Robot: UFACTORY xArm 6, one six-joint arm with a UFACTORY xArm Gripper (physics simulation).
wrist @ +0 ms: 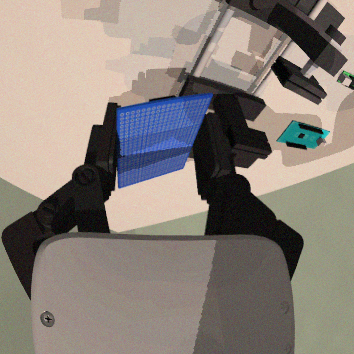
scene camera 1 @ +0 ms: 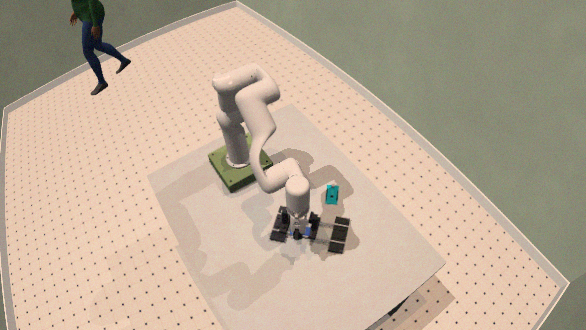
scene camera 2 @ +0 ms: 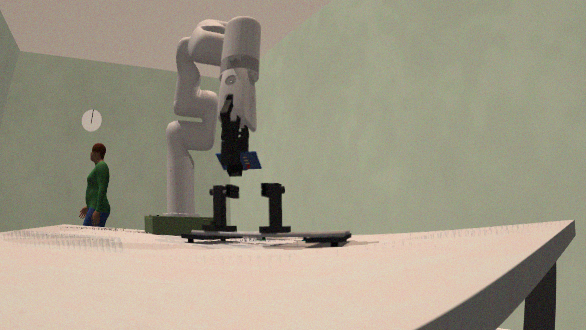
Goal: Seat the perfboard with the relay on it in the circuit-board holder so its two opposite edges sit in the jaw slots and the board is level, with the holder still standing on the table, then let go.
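Places are measured from the arm's base along level axes (x right, y ahead, z up), in centimetres.
Pixels of known places: gripper, between the fingertips: (wrist: 159, 123) (scene camera 1: 298, 232) (scene camera 2: 234, 167); arm's base, origin of its link: (scene camera 1: 239, 157) (scene camera 2: 181, 216).
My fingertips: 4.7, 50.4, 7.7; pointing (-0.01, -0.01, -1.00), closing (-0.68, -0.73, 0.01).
Note:
For each thing: its top centre in the pictures, then the offset to it from my fingertips, as dx, dy, dz. "spot": a spot on its surface instead. Level surfaces: height alone.
- blue perfboard, centre of its top: (wrist: 151, 159) (scene camera 2: 238, 154) (scene camera 1: 300, 230) -0.3, +0.8, +2.1
- black circuit-board holder, centre of its top: (wrist: 251, 151) (scene camera 2: 267, 184) (scene camera 1: 311, 215) -8.8, -3.6, -1.8
- teal board, centre of its top: (wrist: 307, 140) (scene camera 1: 332, 192) -27.4, -12.2, -12.2
- table, height of its surface: dz -13.5
- small green part, a spot on its surface: (wrist: 346, 79) spot: -16.0, -20.2, -12.2
The blue perfboard (scene camera 1: 307, 231) (scene camera 2: 252, 160) (wrist: 155, 142) is held between the fingers of my gripper (scene camera 1: 298, 234) (scene camera 2: 235, 172) (wrist: 159, 123), which is shut on it. In scene camera 2 the board looks tilted, with small coloured parts on one face; I cannot make out the relay clearly. The black circuit-board holder (scene camera 1: 340, 235) (scene camera 2: 276, 210) (wrist: 210, 44) stands on the table with two upright posts joined by rails. The board and fingertips are above the jaw tops in scene camera 2, apart from them. In scene camera 1 the gripper is over the holder, between its end bases.
A teal board (scene camera 1: 332, 194) (wrist: 302, 135) lies on the table (scene camera 1: 390, 250) beside the holder, towards the far right edge. A small green part (wrist: 346, 79) shows at the right of the wrist view. The arm's green base (scene camera 1: 240, 172) (scene camera 2: 175, 224) stands behind.

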